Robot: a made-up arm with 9 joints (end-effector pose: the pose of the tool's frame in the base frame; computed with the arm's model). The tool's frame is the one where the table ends.
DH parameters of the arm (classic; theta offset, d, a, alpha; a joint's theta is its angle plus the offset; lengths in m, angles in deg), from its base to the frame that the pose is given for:
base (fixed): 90 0.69 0.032 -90
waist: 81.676 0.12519 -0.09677 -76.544
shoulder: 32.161 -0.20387 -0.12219 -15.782
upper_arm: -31.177 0.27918 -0.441 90
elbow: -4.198 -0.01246 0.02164 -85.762
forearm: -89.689 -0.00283 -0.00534 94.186
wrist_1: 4.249 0.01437 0.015 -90
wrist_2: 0 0.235 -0.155 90
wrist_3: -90 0.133 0.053 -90
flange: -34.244 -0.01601 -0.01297 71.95
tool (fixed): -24.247 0.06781 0 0
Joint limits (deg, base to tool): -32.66..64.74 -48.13..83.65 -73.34..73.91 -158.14..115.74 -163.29..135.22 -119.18..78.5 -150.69..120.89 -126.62..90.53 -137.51..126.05
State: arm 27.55 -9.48 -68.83 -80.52 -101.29 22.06 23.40 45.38 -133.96
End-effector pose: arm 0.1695 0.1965 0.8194 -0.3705 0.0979 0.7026 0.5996
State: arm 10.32 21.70 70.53 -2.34 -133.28 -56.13 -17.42 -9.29 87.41
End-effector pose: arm -0.4830 -0.1784 1.0596 -0.2406 0.7045 0.1848 0.6416
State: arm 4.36 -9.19 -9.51 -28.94 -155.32 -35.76 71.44 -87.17 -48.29
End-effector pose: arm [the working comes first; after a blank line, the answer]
Working (the frame after each row of the table, in the pose's form):
after base (fixed): 0.0000 0.0320 0.6900 -0.5000 -0.5000 0.5000 0.5000
after waist: -0.1252 0.0253 0.7865 0.5700 0.4569 -0.5397 0.4185
after shoulder: -0.1241 0.2264 0.9132 0.5723 0.3923 -0.3954 0.6019
after upper_arm: 0.0204 -0.0343 1.3417 0.5848 -0.0093 -0.8109 0.0188
after elbow: 0.0262 -0.0231 1.3202 0.5578 0.6482 -0.4660 0.2270
after forearm: 0.0217 -0.0192 1.3214 -0.9535 0.1263 -0.0493 0.2693
after wrist_1: 0.0381 -0.0090 1.3136 0.8469 0.0119 0.1824 0.4993
after wrist_2: 0.0912 -0.1431 1.0718 -0.7025 0.0320 -0.6536 0.2797
after wrist_3: 0.2073 -0.0725 1.0268 -0.4223 0.2869 0.7052 0.4921
after flange: 0.2005 -0.0909 1.0205 0.0805 0.0698 0.2032 0.9733

0.2120 -0.0996 1.0867 0.0640 0.0851 -0.0057 0.9943
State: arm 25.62 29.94 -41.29 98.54 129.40 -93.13 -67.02 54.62 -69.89
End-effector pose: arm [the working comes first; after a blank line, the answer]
Working (the frame after each row of the table, in the pose's form):
after base (fixed): 0.0000 0.0320 0.6900 -0.5000 -0.5000 0.5000 0.5000
after waist: -0.1252 0.0608 0.7824 0.4830 0.3495 -0.6147 0.5165
after shoulder: -0.1828 0.2911 0.7706 0.4842 0.0856 -0.2508 0.8339
after upper_arm: -0.1142 0.2687 1.2875 0.6111 -0.2404 -0.7428 0.1304
after elbow: -0.1039 0.2487 1.2983 -0.2558 -0.1697 -0.7161 0.6268
after forearm: -0.1073 0.2509 1.2939 0.4070 -0.3869 -0.2604 0.7854
after wrist_1: -0.1203 0.2364 1.2867 0.1294 0.5265 -0.5141 0.6647
after wrist_2: 0.1348 0.1644 1.3813 0.0619 -0.2017 -0.9235 0.3204
after wrist_3: 0.0510 0.2039 1.4904 0.0677 0.5684 -0.8135 0.1025
after flange: 0.0509 0.2145 1.4727 0.6691 0.0153 0.7067 0.2294

0.1155 0.1951 1.4798 0.6509 0.1555 0.6428 0.3727
